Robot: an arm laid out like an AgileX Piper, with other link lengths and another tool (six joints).
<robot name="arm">
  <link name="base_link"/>
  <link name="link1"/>
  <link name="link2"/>
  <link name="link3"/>
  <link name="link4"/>
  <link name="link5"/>
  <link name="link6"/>
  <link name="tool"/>
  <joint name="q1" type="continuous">
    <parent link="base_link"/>
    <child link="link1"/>
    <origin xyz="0 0 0.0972"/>
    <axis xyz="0 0 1"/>
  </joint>
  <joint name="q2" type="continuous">
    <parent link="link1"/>
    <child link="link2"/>
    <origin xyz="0 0 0"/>
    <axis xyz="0 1 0"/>
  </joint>
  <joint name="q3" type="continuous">
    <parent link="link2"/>
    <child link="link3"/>
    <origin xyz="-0.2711 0 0.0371"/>
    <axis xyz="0 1 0"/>
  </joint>
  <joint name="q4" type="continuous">
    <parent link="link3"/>
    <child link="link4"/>
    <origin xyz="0.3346 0 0.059"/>
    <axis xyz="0.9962 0 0.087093"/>
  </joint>
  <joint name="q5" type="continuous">
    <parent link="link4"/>
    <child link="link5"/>
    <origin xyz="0 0 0"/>
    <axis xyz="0 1 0"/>
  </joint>
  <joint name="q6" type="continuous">
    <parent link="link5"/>
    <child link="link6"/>
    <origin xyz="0.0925 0 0.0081"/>
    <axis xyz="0.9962 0 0.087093"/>
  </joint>
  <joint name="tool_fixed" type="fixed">
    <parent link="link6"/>
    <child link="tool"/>
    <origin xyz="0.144 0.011 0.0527" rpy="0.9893 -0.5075 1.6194"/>
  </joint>
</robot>
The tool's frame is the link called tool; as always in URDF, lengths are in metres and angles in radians. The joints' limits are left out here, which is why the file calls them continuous.
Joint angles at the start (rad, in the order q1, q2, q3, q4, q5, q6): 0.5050, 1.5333, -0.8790, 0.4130, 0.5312, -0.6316
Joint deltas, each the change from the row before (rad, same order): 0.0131, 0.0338, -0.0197, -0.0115, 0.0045, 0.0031; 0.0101, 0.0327, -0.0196, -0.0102, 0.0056, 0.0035; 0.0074, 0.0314, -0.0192, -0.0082, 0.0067, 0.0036; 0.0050, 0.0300, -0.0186, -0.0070, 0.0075, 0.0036; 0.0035, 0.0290, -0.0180, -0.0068, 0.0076, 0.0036; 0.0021, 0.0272, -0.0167, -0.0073, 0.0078, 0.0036; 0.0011, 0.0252, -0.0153, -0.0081, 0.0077, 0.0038; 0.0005, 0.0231, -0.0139, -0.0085, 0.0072, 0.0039; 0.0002, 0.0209, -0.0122, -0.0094, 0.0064, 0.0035; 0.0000, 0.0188, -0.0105, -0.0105, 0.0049, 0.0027
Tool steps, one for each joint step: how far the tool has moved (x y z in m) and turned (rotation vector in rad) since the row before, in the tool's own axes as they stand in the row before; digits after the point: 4 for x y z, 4 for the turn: 0.0031, -0.0071, 0.0069, 0.0223, 0.0045, -0.0148; 0.0021, -0.0064, 0.0068, 0.0215, 0.0024, -0.0117; 0.0012, -0.0059, 0.0065, 0.0208, 0.0007, -0.0081; 0.0004, -0.0054, 0.0063, 0.0201, -0.0008, -0.0056; -0.0003, -0.0051, 0.0061, 0.0194, -0.0019, -0.0046; -0.0010, -0.0049, 0.0058, 0.0188, -0.0029, -0.0043; -0.0015, -0.0047, 0.0054, 0.0179, -0.0037, -0.0043; -0.0017, -0.0044, 0.0050, 0.0166, -0.0041, -0.0043; -0.0019, -0.0042, 0.0045, 0.0153, -0.0042, -0.0054; -0.0021, -0.0039, 0.0042, 0.0134, -0.0041, -0.0072
